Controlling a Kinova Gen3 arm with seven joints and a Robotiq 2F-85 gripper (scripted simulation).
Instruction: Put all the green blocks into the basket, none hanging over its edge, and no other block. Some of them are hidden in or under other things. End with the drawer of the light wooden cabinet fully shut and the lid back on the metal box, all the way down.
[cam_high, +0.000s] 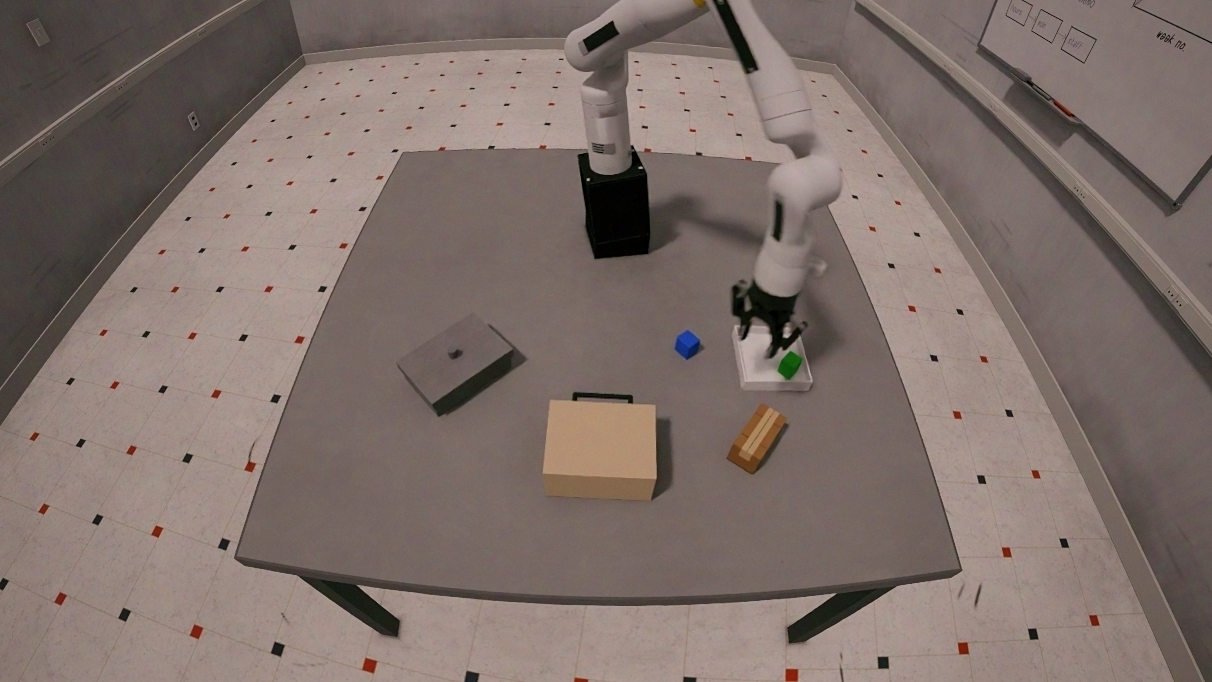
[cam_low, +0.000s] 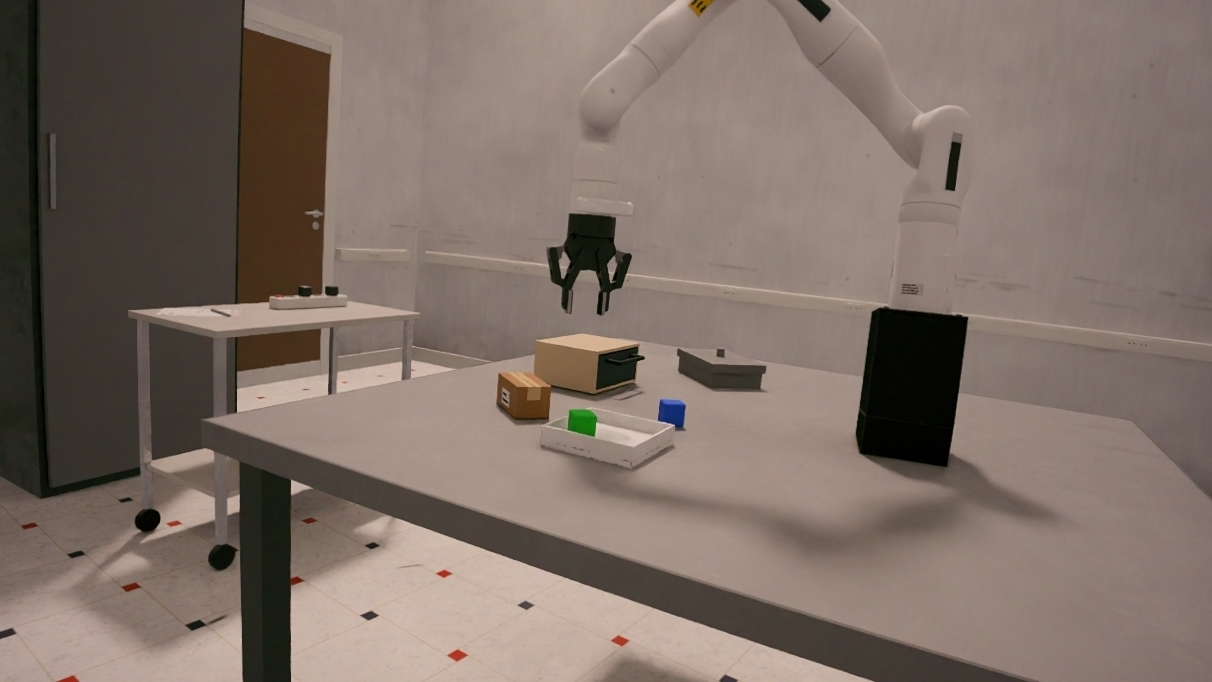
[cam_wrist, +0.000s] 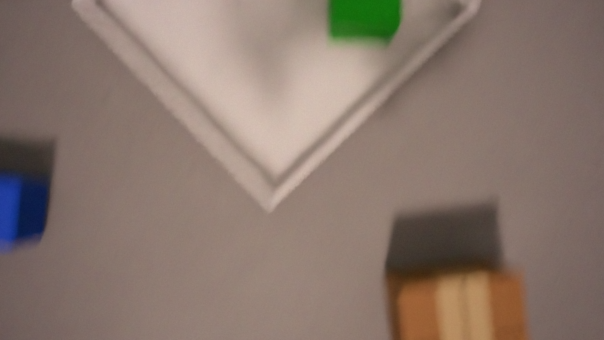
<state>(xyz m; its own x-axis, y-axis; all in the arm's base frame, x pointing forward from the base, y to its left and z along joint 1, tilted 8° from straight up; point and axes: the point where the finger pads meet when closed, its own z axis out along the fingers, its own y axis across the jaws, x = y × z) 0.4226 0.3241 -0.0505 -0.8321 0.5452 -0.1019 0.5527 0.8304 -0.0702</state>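
Right now the lid is 53 cm to the right of my hand, 14 cm below it and 4 cm ahead of it. The rest, counted from my hand: white basket 18 cm below, 13 cm behind, 7 cm to the left; then brown cardboard box 15 cm below, 8 cm ahead, 5 cm to the left; then drawer 22 cm to the right, 15 cm below, 15 cm ahead.
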